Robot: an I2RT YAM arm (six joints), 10 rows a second.
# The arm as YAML. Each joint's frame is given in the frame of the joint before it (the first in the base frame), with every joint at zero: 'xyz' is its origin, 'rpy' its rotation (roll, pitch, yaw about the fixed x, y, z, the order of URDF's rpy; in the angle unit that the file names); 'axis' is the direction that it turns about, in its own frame. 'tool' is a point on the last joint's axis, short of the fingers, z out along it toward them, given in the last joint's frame.
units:
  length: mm
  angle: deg
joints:
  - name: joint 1
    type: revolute
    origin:
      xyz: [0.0, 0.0, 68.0]
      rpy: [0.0, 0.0, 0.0]
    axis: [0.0, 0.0, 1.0]
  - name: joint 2
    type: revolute
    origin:
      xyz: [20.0, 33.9, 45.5]
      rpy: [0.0, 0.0, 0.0]
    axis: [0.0, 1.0, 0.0]
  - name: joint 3
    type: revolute
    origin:
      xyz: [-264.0, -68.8, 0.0]
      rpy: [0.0, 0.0, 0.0]
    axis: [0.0, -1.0, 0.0]
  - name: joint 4
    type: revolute
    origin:
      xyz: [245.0, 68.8, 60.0]
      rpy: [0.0, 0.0, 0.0]
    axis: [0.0, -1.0, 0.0]
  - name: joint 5
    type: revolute
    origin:
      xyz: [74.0, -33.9, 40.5]
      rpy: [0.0, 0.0, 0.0]
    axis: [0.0, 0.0, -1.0]
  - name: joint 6
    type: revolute
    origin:
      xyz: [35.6, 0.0, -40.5]
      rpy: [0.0, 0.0, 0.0]
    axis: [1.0, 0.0, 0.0]
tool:
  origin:
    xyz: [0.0, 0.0, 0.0]
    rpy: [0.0, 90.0, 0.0]
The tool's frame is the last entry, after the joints.
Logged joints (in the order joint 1, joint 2, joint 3, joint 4, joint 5, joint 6), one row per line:
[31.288, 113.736, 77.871, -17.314, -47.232, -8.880]
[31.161, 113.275, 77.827, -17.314, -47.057, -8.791]
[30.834, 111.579, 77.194, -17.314, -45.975, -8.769]
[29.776, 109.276, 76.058, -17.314, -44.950, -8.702]
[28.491, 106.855, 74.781, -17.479, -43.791, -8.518]
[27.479, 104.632, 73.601, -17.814, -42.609, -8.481]
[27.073, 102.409, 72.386, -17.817, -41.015, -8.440]
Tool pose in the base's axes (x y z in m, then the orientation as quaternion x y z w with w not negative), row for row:
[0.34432, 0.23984, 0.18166, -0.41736, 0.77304, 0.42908, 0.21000]
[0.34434, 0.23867, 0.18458, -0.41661, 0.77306, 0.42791, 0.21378]
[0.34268, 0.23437, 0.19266, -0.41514, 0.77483, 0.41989, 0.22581]
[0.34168, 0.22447, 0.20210, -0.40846, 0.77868, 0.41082, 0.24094]
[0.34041, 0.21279, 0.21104, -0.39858, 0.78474, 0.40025, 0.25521]
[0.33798, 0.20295, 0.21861, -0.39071, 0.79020, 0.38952, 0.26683]
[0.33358, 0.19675, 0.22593, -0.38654, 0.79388, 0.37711, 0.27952]
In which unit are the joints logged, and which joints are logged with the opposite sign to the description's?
The joints are logged in degrees. Opposite sign: none.
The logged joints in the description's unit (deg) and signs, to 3 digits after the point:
[31.288, 113.736, 77.871, -17.314, -47.232, -8.880]
[31.161, 113.275, 77.827, -17.314, -47.057, -8.791]
[30.834, 111.579, 77.194, -17.314, -45.975, -8.769]
[29.776, 109.276, 76.058, -17.314, -44.950, -8.702]
[28.491, 106.855, 74.781, -17.479, -43.791, -8.518]
[27.479, 104.632, 73.601, -17.814, -42.609, -8.481]
[27.073, 102.409, 72.386, -17.817, -41.015, -8.440]

